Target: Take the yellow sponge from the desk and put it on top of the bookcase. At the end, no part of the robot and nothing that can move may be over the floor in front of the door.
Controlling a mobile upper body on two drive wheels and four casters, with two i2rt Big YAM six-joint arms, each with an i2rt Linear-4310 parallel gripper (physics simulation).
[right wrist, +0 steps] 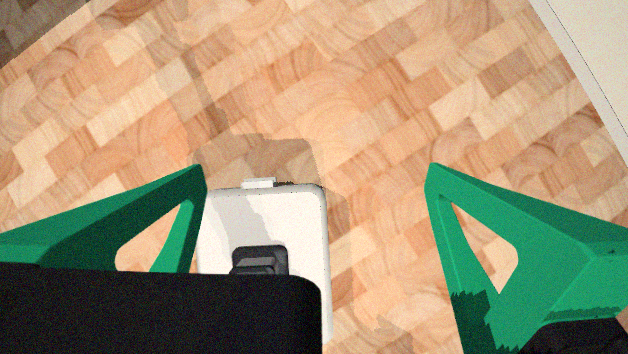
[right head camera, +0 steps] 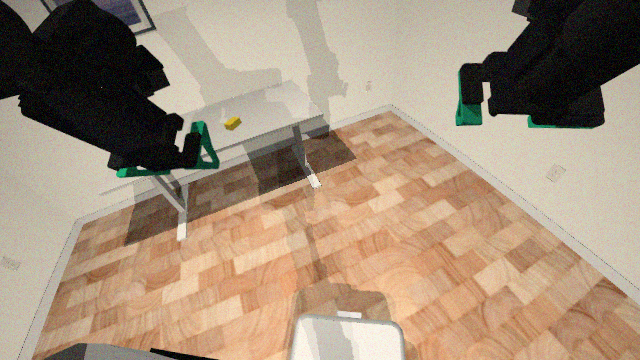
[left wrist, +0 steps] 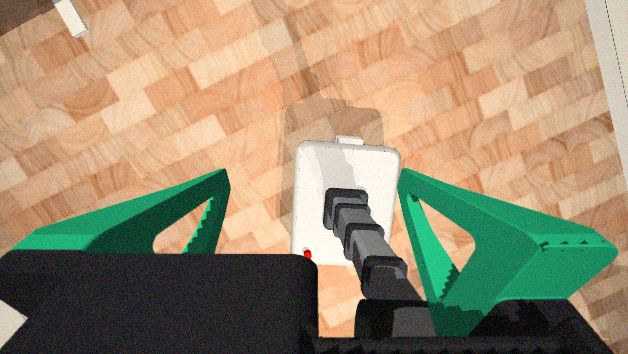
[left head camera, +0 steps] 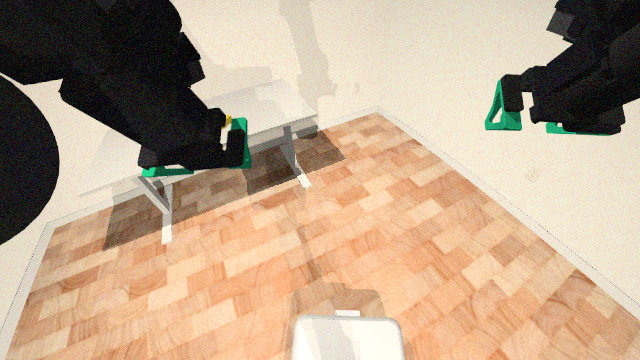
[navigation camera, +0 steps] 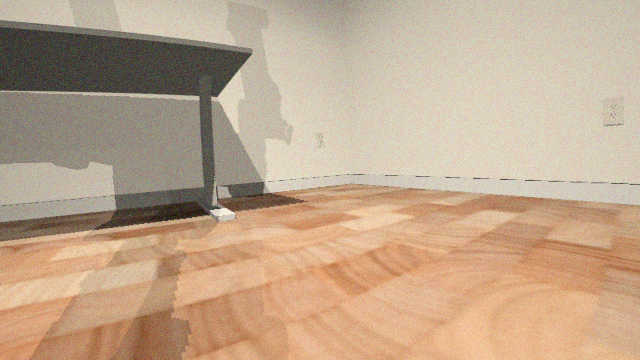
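Observation:
The yellow sponge lies on the white desk, near its front edge; in the left head camera the left gripper hides most of it. My left gripper is open and empty; in the head views it appears in front of the desk's left part, high above the floor. My right gripper is open and empty, in front of the wall at the right. The bookcase and the door do not show in the present views.
The robot's white base is at the bottom of the head views. The desk's right foot stands on the wood floor. Walls meet in a corner right of the desk. A framed picture hangs at upper left.

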